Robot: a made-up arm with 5 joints.
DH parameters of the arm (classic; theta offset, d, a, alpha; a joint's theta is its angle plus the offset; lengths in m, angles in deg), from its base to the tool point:
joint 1: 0 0.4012 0 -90
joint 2: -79.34 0 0.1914 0
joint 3: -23.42 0 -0.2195 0
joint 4: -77.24 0 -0.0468 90
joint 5: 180 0.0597 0 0
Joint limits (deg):
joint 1: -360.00..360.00
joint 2: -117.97..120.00
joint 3: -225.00..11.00
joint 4: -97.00..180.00
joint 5: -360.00..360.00
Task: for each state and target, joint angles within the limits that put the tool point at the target. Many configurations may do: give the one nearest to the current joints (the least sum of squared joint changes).
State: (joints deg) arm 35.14 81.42 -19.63 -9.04 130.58
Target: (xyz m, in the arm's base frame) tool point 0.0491 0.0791 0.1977
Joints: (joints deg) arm 58.17 59.57 -18.93 -14.43 130.58
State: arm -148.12 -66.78 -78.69 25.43 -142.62
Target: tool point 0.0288 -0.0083 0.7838
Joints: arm -196.08 -63.98 -78.56 25.46 -142.62
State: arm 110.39 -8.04 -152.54 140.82 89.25
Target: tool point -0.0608 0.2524 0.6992
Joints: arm 103.54 15.37 -148.31 127.84 89.25
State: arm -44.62 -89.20 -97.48 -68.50 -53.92
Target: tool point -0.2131 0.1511 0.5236
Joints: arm -35.34 -116.24 -55.14 -97.00 -53.92
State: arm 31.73 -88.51 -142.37 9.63 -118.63
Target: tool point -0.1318 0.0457 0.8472
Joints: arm -19.12 -47.89 -121.50 15.72 -118.63
